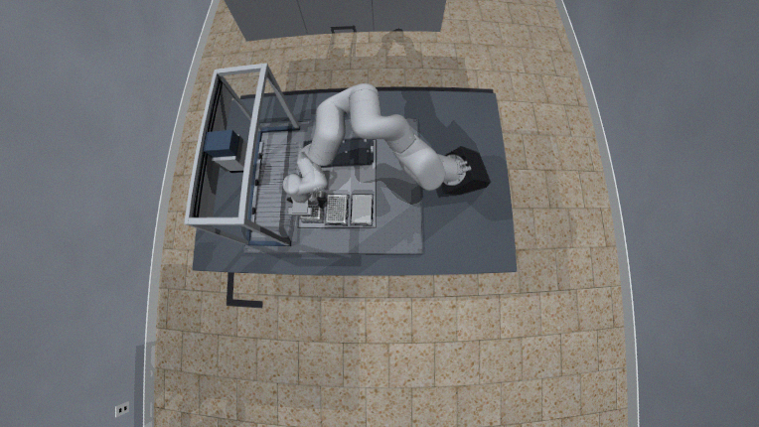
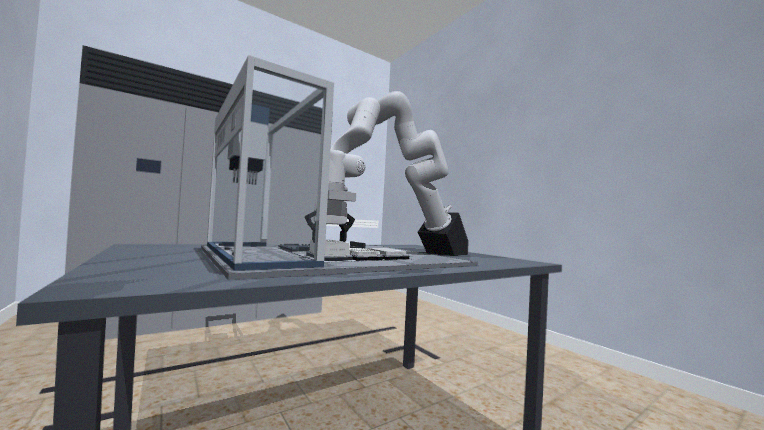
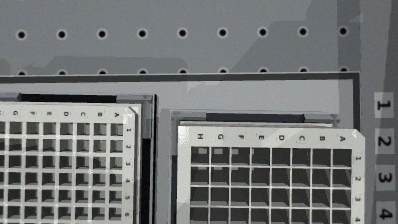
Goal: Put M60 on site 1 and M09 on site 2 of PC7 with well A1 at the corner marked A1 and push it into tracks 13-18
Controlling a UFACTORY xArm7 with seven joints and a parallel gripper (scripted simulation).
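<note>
My gripper is now 50 mm above the nest S3. From my hand the other things lie so: nest S1 (220 mm behind, 50 mm below); then 96-well plate M06 (110 mm behind, 40 mm below, 10 mm to the left); then frame post (190 mm above, 170 mm to the left, 100 mm ahead).
</note>
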